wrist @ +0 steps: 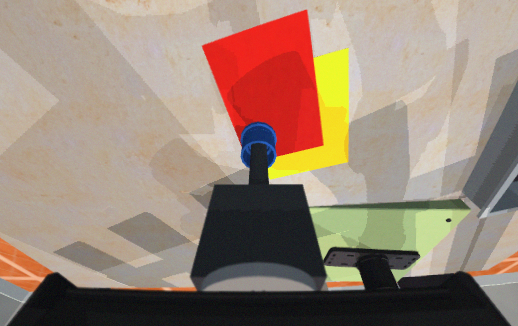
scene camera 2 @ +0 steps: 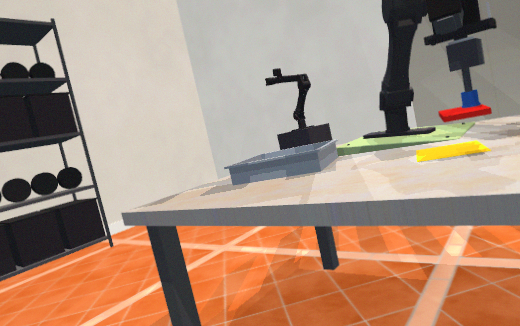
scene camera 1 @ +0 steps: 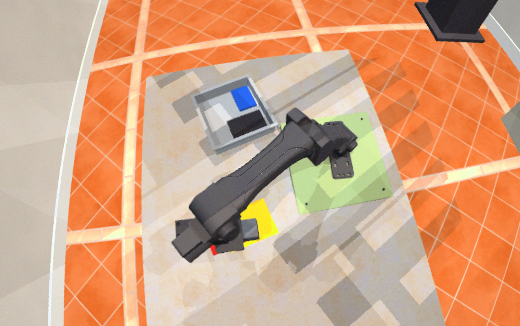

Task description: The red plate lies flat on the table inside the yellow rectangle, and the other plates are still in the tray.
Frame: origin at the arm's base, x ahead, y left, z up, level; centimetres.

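Seen in the pictures: end effector, tool point: (wrist: 258,132); arm's base, origin of the base link: (wrist: 369,256) (scene camera 2: 398,134) (scene camera 1: 338,149).
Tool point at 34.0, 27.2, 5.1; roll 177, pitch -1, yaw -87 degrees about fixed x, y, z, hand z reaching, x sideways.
Observation:
Offsets run from my tool point to a thing's middle, as dx, dy, dz. "spot": to the spot under its first point.
The red plate @[+3.1, -0.8, +0.4] (wrist: 270,90) hangs on my blue suction cup (wrist: 258,142), attached near its closer edge, a little above the table. Its far side overlaps the yellow rectangle @[spot: +1.1, -8.6, -6.8] (wrist: 333,97) (scene camera 1: 262,217) (scene camera 2: 419,155) and throws a shadow on it; its near side sticks out past the rectangle over bare table. The grey tray @[-0.4, -44.2, -4.3] (scene camera 1: 247,139) (scene camera 2: 284,163) holds the blue plate @[-4.3, -51.7, -6.0] (scene camera 1: 243,97) and the black plate @[-5.1, -39.9, -6.1] (scene camera 1: 246,123).
My arm stretches from its base on the green mat (scene camera 1: 365,162) (wrist: 387,226) across the table to the yellow rectangle. A second dark arm on a black box (scene camera 2: 304,136) stands behind the tray in scene camera 2.

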